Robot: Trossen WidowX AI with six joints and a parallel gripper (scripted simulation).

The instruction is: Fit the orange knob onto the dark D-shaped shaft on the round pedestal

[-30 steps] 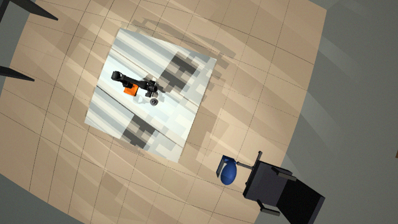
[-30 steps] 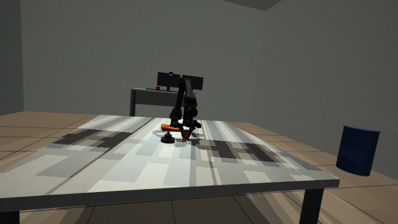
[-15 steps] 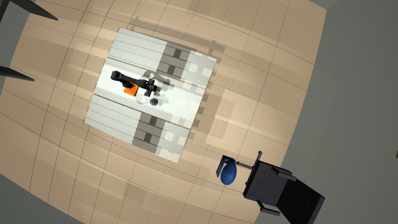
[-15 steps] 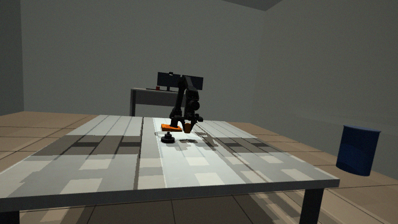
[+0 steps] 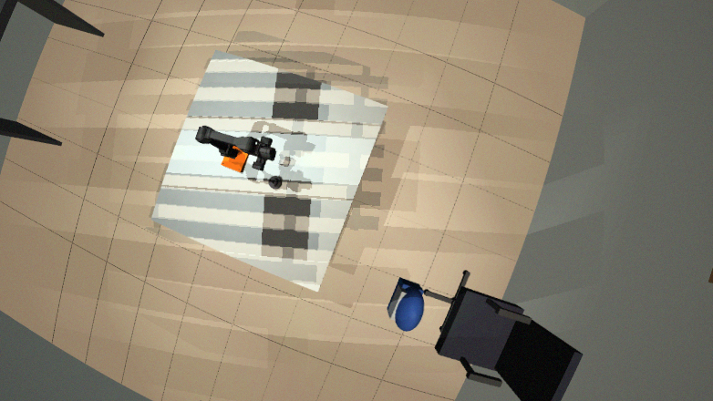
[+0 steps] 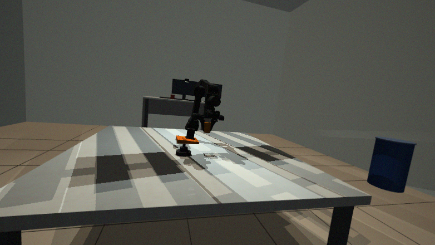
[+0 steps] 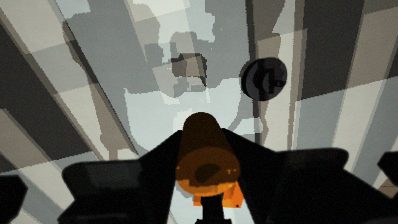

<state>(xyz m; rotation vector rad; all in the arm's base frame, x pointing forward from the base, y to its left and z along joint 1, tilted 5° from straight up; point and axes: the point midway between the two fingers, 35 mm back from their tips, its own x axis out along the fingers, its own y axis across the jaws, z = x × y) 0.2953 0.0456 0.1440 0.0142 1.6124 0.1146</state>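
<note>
The round dark pedestal is 5 cm ahead of my gripper tip, 14 cm to the right of it and 10 cm below it. The rest, counted from my gripper tip: orange knob 2 cm above.
</note>
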